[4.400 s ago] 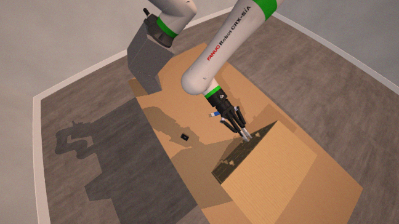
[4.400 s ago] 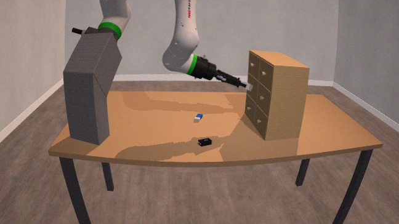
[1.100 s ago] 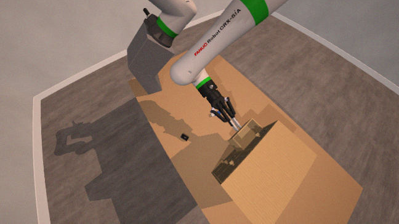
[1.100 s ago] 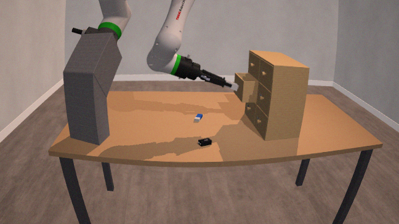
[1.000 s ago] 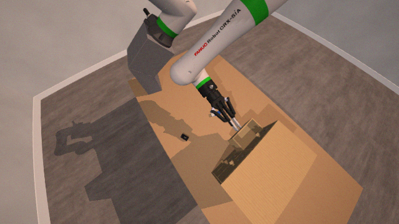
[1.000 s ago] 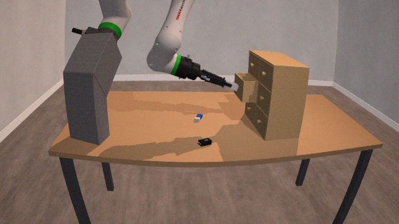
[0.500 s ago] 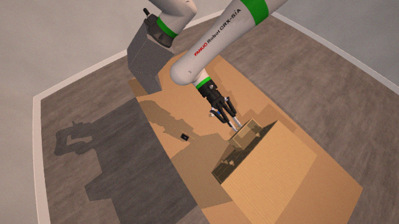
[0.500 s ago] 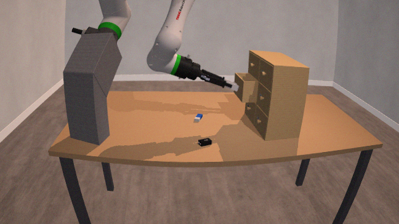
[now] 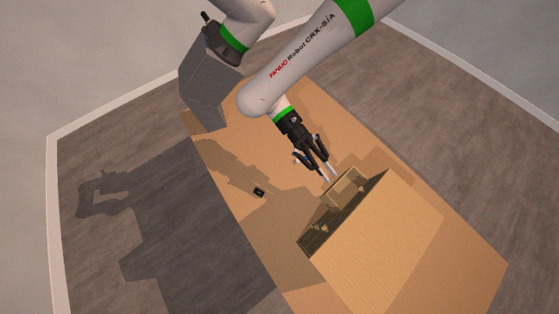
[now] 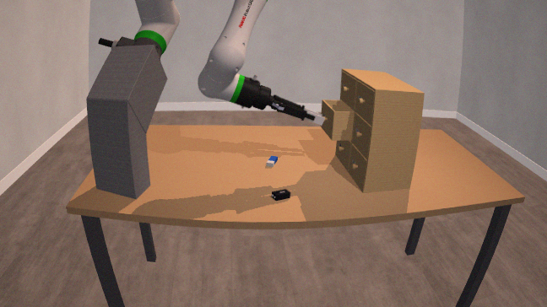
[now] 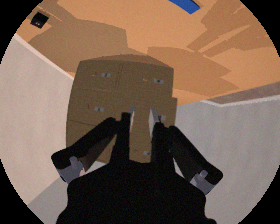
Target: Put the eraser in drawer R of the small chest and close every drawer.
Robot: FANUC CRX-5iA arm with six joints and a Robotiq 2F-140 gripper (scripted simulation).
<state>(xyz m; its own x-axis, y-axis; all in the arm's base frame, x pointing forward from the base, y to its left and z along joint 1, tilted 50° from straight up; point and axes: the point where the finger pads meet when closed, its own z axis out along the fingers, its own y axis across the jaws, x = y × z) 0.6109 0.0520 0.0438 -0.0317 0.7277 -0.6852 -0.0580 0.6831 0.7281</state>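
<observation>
Right now my hand is 16 cm above the eraser, 13 cm past it and 1 cm to the right of it. The rest, counted from my hand: small black block: 25 cm to the right, 16 cm below, 13 cm behind.
</observation>
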